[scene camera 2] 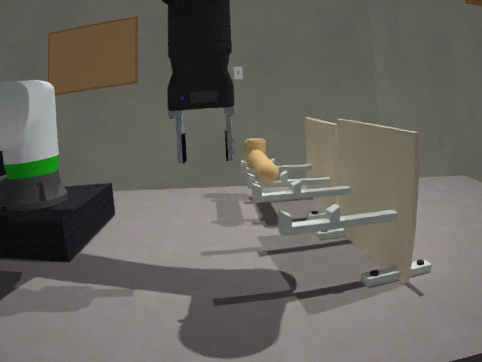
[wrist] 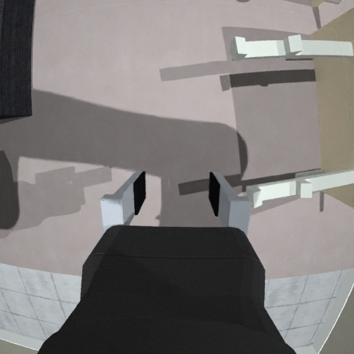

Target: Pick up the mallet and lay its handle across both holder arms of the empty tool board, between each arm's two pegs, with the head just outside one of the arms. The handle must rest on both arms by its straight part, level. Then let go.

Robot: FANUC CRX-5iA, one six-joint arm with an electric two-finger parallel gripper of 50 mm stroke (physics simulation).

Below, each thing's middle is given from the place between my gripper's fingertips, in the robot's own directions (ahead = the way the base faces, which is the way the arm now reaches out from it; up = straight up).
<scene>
My hand is 4 cm short of the wooden mallet (scene camera 2: pixel 255 149), 40 cm to the right of it and 7 cm above it.
</scene>
